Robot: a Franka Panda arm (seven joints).
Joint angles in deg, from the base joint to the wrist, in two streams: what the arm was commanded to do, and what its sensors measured. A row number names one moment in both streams.
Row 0, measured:
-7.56, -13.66, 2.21, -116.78, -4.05, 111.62, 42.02
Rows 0 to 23, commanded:
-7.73, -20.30, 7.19, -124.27, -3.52, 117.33, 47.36
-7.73, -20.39, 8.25, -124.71, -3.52, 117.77, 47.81
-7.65, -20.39, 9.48, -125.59, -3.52, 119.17, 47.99
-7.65, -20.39, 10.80, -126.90, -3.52, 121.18, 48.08
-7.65, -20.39, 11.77, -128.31, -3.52, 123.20, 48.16
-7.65, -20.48, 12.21, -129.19, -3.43, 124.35, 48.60
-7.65, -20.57, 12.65, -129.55, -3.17, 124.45, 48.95
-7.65, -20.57, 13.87, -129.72, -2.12, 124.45, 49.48
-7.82, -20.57, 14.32, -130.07, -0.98, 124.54, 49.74
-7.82, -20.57, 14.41, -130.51, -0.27, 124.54, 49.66
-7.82, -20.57, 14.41, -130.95, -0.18, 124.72, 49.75
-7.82, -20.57, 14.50, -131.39, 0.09, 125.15, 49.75
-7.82, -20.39, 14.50, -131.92, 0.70, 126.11, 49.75
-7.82, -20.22, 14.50, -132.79, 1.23, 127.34, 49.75
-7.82, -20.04, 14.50, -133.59, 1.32, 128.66, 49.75
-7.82, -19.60, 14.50, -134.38, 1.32, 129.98, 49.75
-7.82, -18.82, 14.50, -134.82, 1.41, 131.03, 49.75
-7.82, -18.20, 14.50, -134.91, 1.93, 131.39, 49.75
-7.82, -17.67, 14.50, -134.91, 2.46, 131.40, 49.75
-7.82, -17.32, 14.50, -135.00, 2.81, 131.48, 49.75
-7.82, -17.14, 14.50, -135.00, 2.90, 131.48, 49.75
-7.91, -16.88, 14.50, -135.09, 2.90, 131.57, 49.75
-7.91, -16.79, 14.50, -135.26, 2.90, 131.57, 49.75
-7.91, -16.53, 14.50, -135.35, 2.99, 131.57, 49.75
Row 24, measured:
-7.28, -16.73, 13.85, -134.74, 2.07, 130.24, 49.26
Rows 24 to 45, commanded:
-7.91, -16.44, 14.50, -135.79, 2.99, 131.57, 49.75
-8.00, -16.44, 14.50, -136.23, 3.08, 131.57, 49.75
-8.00, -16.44, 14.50, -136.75, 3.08, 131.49, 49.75
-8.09, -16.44, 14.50, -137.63, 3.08, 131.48, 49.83
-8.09, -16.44, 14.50, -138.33, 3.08, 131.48, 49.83
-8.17, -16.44, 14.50, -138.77, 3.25, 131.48, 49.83
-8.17, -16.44, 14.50, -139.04, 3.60, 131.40, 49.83
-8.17, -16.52, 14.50, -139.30, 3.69, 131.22, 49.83
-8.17, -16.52, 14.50, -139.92, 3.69, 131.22, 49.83
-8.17, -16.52, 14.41, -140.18, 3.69, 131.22, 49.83
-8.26, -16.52, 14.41, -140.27, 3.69, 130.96, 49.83
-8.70, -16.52, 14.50, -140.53, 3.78, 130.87, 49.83
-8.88, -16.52, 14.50, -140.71, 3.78, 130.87, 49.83
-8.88, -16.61, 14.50, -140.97, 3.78, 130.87, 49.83
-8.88, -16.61, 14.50, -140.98, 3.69, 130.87, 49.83
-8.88, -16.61, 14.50, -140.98, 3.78, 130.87, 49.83
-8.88, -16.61, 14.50, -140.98, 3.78, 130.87, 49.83
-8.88, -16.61, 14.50, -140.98, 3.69, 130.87, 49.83
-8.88, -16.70, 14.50, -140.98, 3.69, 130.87, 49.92
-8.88, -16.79, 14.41, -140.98, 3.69, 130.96, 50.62
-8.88, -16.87, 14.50, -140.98, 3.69, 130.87, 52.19
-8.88, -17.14, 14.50, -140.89, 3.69, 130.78, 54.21
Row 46, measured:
-8.10, -15.82, 13.85, -139.90, 2.98, 130.24, 50.30
